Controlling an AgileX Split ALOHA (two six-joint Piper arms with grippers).
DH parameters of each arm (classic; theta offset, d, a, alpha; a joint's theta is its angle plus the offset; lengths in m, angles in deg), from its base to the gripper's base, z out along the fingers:
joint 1: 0 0.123 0 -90
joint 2: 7.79 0 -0.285 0
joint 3: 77.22 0 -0.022 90
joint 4: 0 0.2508 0 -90
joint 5: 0 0 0.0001 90
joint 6: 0 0.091 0 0
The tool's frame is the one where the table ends.
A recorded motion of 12 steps. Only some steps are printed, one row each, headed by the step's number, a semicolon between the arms.
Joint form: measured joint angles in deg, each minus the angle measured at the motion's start. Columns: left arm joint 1, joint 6, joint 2, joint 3, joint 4, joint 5; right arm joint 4, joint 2, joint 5, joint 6, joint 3, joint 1.
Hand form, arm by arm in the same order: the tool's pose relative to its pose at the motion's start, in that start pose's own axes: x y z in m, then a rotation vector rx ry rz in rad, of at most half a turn. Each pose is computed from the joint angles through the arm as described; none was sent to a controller.
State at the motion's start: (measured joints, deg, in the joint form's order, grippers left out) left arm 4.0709 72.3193 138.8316 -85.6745 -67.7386 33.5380; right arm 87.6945 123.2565 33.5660 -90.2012 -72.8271 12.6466
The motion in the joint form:
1: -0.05 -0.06 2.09 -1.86 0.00 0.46; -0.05 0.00 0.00 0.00 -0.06 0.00
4: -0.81 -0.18 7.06 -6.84 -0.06 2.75; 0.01 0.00 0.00 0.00 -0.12 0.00
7: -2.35 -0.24 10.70 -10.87 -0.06 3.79; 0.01 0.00 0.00 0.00 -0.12 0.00
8: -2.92 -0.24 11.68 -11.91 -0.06 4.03; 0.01 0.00 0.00 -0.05 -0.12 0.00
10: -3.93 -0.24 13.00 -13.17 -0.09 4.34; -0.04 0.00 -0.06 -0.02 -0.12 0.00
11: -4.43 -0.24 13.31 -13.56 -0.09 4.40; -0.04 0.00 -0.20 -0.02 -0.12 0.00
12: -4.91 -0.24 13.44 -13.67 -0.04 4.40; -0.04 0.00 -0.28 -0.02 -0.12 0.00
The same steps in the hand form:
1: 0.0014 0.0043 0.0094 0.0086 0.0062 -0.0024; -0.0003 0.0000 0.0000 0.0000 -0.0004 -0.0013
4: 0.0036 0.0078 0.0334 0.0537 0.0229 0.0047; -0.0007 0.0000 -0.0001 0.0001 -0.0018 -0.0010
7: 0.0042 0.0036 0.0543 0.0841 0.0337 0.0274; -0.0007 0.0000 -0.0001 0.0001 -0.0018 -0.0010
8: 0.0048 0.0012 0.0606 0.0931 0.0382 0.0355; -0.0007 0.0000 -0.0001 0.0001 -0.0018 -0.0019
10: 0.0066 -0.0039 0.0700 0.1076 0.0478 0.0477; -0.0006 -0.0001 -0.0001 0.0011 -0.0014 -0.0021
11: 0.0067 -0.0071 0.0731 0.1130 0.0505 0.0550; -0.0006 -0.0003 -0.0001 0.0036 -0.0013 -0.0021
12: 0.0071 -0.0105 0.0754 0.1172 0.0547 0.0619; -0.0006 -0.0004 -0.0001 0.0050 -0.0013 -0.0021

